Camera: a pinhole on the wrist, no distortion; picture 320 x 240 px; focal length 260.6 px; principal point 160.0 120.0 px. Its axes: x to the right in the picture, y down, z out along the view. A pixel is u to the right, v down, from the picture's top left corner.
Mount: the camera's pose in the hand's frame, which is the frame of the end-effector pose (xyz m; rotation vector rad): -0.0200 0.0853 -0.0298 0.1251 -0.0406 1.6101
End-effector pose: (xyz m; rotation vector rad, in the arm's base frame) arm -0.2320 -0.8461 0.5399 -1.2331 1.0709 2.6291
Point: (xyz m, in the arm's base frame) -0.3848 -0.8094 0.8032
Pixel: 277.7 198.4
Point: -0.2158 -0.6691 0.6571
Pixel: outside the picture
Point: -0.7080 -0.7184 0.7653
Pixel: 232.8 51.7
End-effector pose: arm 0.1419 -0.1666 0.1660 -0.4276 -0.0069 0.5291
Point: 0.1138 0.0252 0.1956
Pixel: outside the picture
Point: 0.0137 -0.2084 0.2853
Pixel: outside the picture
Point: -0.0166 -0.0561 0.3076
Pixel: 218.7 227.4
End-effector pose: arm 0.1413 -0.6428 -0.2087 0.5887 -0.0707 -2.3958
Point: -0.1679 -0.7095 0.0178
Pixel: 69.5 18.5
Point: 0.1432 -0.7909 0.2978
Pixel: 262.4 179.8
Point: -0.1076 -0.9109 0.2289
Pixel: 213.6 46.8
